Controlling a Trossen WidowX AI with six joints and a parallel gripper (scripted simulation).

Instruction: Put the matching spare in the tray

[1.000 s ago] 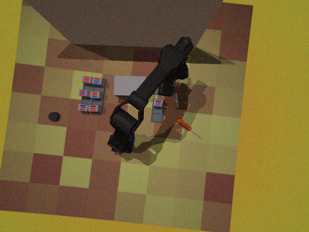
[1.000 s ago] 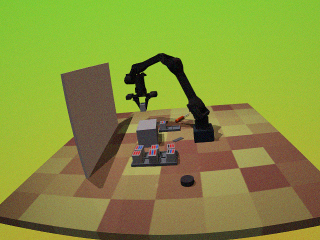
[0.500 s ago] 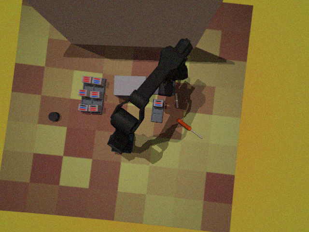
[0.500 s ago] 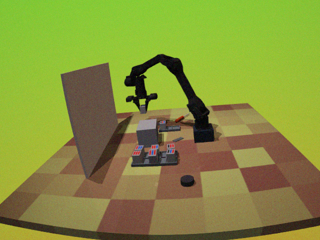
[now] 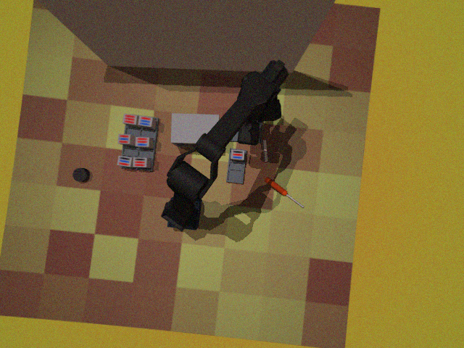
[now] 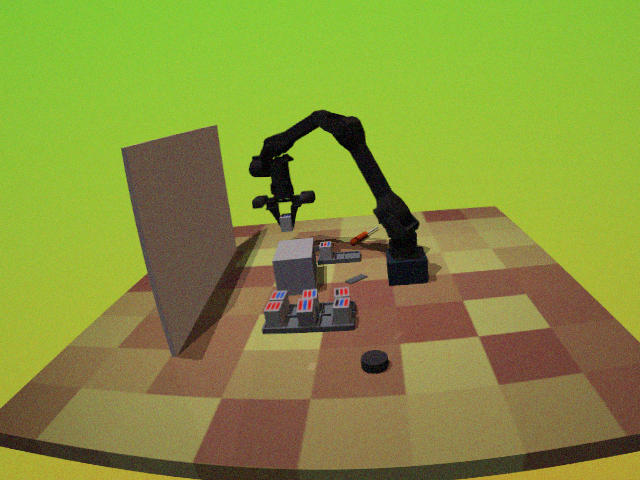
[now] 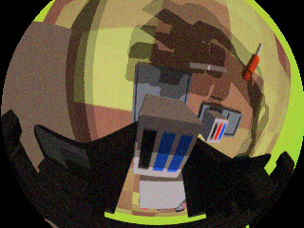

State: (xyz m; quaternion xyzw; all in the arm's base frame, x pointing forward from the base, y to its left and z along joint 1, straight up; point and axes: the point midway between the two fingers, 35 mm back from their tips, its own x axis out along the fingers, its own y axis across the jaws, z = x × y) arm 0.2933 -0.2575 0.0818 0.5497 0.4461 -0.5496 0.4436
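The dark grey tray is 10 mm behind my gripper tip and 110 mm below it. Round my gripper tip: plain grey box: 10 mm behind, 190 mm to the left, 60 mm below; dark flat piece: 160 mm behind, 220 mm to the left, 110 mm below; white stick: 100 mm behind, 60 mm to the right, 100 mm below.
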